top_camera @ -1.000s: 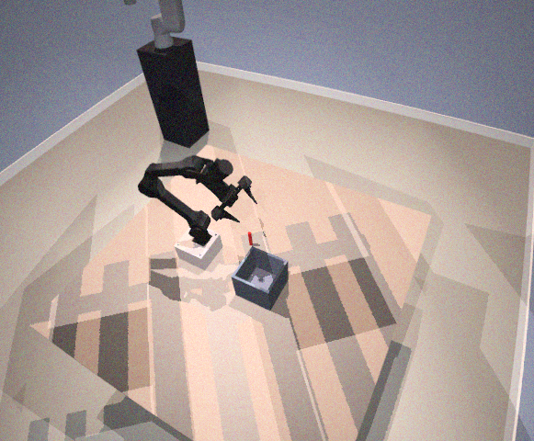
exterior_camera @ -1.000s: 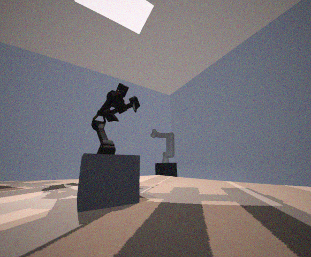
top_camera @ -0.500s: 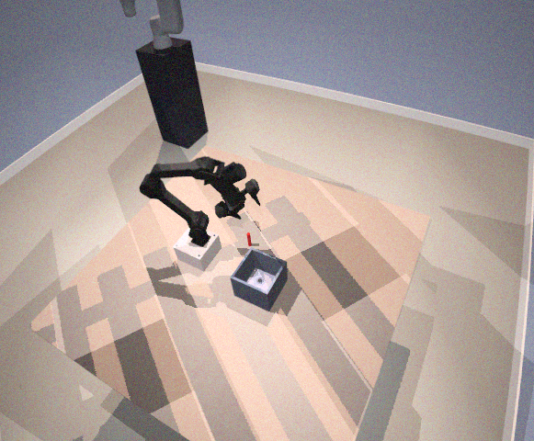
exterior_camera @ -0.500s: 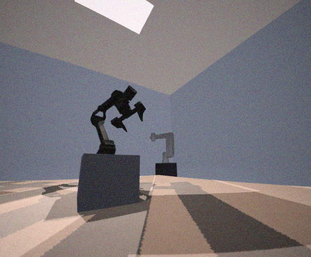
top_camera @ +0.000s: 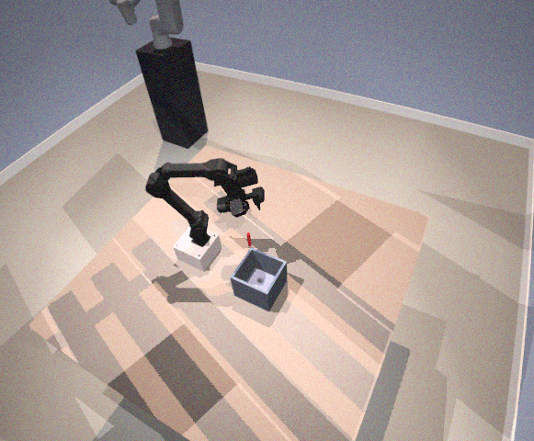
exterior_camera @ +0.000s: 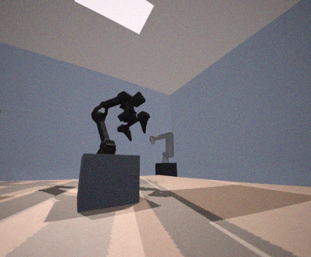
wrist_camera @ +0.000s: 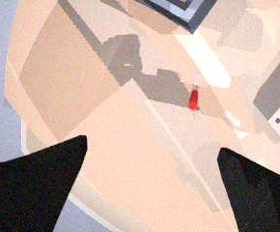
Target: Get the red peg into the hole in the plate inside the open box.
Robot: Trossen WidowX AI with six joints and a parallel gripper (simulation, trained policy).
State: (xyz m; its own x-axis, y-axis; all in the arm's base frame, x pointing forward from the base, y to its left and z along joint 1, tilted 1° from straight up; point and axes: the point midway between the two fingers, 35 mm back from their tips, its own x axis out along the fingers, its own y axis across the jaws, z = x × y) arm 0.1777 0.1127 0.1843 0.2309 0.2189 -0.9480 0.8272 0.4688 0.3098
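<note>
My gripper tip is now 20 cm above the red peg, 3 cm past it and 1 cm to the right of it.
</note>
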